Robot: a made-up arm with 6 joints. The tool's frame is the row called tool. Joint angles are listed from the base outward. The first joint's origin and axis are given. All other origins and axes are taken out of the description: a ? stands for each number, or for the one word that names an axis. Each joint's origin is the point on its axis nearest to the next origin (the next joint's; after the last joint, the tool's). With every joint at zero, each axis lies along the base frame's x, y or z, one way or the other. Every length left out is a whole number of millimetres.
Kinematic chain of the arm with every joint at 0, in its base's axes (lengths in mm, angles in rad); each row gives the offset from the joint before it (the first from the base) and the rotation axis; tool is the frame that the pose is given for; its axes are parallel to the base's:
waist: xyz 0 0 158 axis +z
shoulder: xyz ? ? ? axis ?
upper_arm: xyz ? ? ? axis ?
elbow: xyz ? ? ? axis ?
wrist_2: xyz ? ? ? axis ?
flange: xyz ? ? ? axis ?
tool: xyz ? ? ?
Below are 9 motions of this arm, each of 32 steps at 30 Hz.
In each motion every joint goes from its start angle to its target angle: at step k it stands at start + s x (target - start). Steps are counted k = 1, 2, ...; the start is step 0. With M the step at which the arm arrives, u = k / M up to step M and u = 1 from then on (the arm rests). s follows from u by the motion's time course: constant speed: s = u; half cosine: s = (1 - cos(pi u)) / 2; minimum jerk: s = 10 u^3 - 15 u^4 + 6 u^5.
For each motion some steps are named. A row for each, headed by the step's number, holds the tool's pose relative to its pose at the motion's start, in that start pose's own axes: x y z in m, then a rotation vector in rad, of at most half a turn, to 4 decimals.
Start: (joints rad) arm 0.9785 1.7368 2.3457 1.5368 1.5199 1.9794
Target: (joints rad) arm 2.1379 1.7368 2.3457 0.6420 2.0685 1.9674
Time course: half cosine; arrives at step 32
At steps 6, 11, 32:
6: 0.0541 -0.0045 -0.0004 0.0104 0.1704 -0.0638
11: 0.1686 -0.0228 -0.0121 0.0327 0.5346 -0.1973
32: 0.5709 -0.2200 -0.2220 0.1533 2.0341 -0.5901

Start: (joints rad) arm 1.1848 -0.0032 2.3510 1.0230 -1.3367 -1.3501
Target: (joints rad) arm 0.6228 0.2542 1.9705 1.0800 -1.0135 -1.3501
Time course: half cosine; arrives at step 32
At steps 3, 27, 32:
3: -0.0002 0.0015 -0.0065 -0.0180 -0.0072 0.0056
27: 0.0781 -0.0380 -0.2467 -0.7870 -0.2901 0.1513
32: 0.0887 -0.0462 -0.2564 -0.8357 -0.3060 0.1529

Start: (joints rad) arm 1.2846 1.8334 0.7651 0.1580 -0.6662 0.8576
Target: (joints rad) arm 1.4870 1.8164 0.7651 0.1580 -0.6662 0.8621
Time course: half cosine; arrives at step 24
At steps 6, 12, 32:
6: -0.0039 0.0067 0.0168 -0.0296 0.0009 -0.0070
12: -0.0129 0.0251 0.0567 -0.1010 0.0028 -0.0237
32: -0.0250 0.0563 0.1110 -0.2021 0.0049 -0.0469

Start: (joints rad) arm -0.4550 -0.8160 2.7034 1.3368 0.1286 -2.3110
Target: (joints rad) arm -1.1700 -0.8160 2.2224 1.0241 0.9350 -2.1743
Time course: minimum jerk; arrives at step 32
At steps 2, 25, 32:
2: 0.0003 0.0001 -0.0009 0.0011 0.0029 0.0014
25: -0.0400 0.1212 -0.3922 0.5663 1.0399 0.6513
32: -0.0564 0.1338 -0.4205 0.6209 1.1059 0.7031

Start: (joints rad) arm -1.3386 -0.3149 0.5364 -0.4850 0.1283 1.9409
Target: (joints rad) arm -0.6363 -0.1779 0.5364 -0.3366 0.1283 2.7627
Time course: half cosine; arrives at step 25
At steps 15, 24, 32:
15: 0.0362 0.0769 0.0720 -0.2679 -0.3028 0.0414
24: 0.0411 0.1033 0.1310 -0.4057 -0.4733 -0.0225
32: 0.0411 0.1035 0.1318 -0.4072 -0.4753 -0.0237

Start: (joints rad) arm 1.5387 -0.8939 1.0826 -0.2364 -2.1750 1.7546
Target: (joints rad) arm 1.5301 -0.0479 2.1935 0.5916 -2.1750 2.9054
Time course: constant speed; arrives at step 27
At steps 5, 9, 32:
5: 0.0088 -0.0380 -0.0167 -0.1318 0.1405 -0.0085
9: 0.0235 -0.0628 -0.0277 -0.2316 0.2510 0.0042
32: 0.1628 -0.1013 -0.0474 -0.5947 0.6659 0.2591

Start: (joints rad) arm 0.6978 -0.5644 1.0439 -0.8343 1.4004 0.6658
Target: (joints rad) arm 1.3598 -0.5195 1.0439 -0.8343 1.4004 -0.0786
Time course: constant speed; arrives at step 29
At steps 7, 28, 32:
7: 0.0037 -0.0256 -0.0206 0.1951 0.0898 -0.1320
28: -0.0191 -0.0923 -0.0802 0.7649 0.2170 -0.6158
32: -0.0213 -0.0949 -0.0828 0.7907 0.2173 -0.6417

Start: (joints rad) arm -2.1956 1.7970 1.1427 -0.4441 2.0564 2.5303
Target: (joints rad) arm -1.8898 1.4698 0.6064 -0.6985 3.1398 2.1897
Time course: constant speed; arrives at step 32
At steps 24, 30, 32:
24: -0.0038 -0.1706 0.0223 0.2612 0.4888 -0.3433
30: -0.0025 -0.2142 0.0164 0.3104 0.5919 -0.4558
32: -0.0019 -0.2286 0.0134 0.3255 0.6242 -0.4958

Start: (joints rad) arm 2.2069 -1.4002 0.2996 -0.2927 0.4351 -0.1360
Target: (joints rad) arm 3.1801 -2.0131 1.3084 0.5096 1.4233 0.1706
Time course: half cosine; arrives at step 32
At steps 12, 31, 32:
12: -0.0378 -0.1084 0.2401 -0.0711 -0.8128 0.0267
31: -0.5982 -0.4656 0.4733 -1.0539 -2.2767 -0.7959
32: -0.6008 -0.4662 0.4730 -1.0602 -2.2793 -0.7998

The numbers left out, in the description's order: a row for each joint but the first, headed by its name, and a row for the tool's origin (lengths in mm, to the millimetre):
shoulder: xyz 0 0 0, axis +y
upper_arm: xyz 0 0 451, axis -y
elbow: xyz 321 0 0, axis -x
wrist_2: xyz 0 -114 0, axis -y
flange: xyz 0 0 0, axis -x
tool: xyz 0 0 0

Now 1 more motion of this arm.
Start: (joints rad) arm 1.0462 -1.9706 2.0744 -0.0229 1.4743 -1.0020
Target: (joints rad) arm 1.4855 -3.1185 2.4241 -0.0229 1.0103 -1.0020
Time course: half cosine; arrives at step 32
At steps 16, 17, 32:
16: 0.4864 0.0609 0.0818 -0.0910 -0.1112 0.5413
17: 0.5279 0.0855 0.0887 -0.0949 -0.1187 0.5957
32: 0.7925 0.4252 0.1229 -0.0820 -0.1629 1.1007

